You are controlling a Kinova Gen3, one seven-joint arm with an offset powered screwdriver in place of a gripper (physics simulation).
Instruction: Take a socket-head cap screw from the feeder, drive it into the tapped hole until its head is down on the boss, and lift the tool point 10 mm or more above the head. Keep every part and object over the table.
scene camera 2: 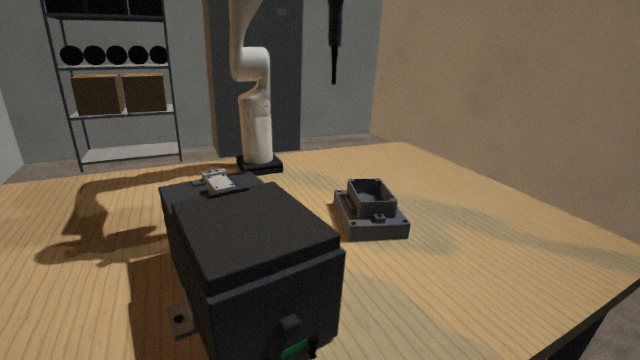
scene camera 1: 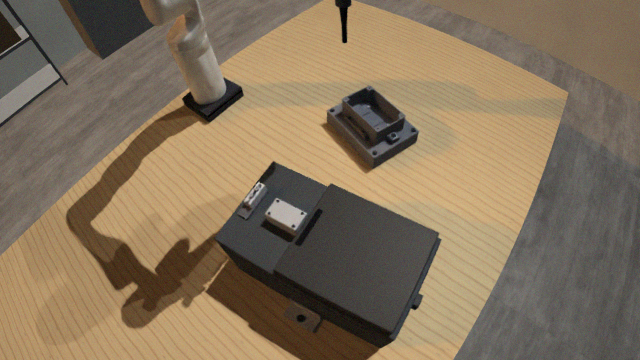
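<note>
The screwdriver tool (scene camera 1: 344, 41) (scene camera 2: 333, 82) hangs point down, high above the table, behind the housing in both views. Its tip is dark and slim; whether a screw sits on it is too small to tell. The grey housing (scene camera 1: 392, 151) (scene camera 2: 380, 231) stands on the table, an open-topped box on a wider base. A small boss (scene camera 1: 393, 136) (scene camera 2: 379, 218) with a dark hole is beside the box wall. The black feeder (scene camera 1: 357, 255) (scene camera 2: 260, 230) stands nearer the cameras, with a small light outlet block (scene camera 1: 254, 195) on its lower deck. No separate screw can be made out.
A pale plate (scene camera 1: 286, 215) (scene camera 2: 220, 183) with corner holes sits on the feeder's deck. The arm's base (scene camera 1: 212, 107) (scene camera 2: 260, 166) stands at the table's far edge. A mounting tab (scene camera 1: 302, 317) (scene camera 2: 181, 320) sticks out at the feeder's side. A shelf rack (scene camera 2: 115, 116) is behind the table.
</note>
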